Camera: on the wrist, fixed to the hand. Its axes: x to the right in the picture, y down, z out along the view.
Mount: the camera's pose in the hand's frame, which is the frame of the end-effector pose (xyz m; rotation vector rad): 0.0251 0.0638 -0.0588 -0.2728 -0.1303 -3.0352
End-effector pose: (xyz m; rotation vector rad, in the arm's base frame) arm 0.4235 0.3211 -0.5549 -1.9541 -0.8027 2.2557
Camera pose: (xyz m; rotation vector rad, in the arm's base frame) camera 0.4921 0.2955 -0.6078 0.5842 -1.5993 0.0265
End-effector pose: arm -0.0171 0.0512 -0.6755 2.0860 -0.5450 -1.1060
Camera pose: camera 0.0433 0.0155 -0.6186 -0.5100 -2.1146 1.0958
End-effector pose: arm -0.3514 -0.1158 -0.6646 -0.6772 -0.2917 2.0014
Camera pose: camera -0.3736 -0.1306 -0.7509 0.2100 -0.8035 -0.9443
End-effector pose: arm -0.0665 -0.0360 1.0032 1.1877 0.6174 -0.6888
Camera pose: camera -0.0061 0.0309 1.0081 0.9212 -1.5114 2.0432
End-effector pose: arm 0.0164 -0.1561 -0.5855 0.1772 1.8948 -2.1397
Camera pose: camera 0.0053 -0.1078 -0.6610 1.5452 -0.3370 0.2579
